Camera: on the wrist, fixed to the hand. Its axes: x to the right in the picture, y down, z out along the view.
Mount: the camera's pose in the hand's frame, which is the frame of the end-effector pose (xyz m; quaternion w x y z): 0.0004 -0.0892 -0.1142 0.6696 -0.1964 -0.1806 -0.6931
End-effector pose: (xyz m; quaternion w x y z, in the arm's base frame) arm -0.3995 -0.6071 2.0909 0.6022 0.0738 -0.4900 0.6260
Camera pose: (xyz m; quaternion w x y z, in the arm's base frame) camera -0.2691 -0.5449 2.0798 0.7631 0.3838 -0.5087 -0.1078
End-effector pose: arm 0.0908 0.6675 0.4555 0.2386 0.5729 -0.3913 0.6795
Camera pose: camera 0.0920 0.8111 0.4747 0.6726 0.7307 -0.0415 0.1093
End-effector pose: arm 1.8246 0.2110 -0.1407 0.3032 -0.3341 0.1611 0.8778
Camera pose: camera 1.9373 0.2239 -0.2309 0.7749 -0.2364 -0.3509 0.4696
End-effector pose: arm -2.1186 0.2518 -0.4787 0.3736 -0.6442 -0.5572 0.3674
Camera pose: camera -2.0565 0.2529 -0.3478 0.2777 -0.0522 -0.9592 -0.0060
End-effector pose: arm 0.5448 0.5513 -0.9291 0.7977 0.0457 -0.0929 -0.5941
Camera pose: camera 0.4842 0.5208 -1.0572 0.1146 -0.1690 -0.0579 -0.9772
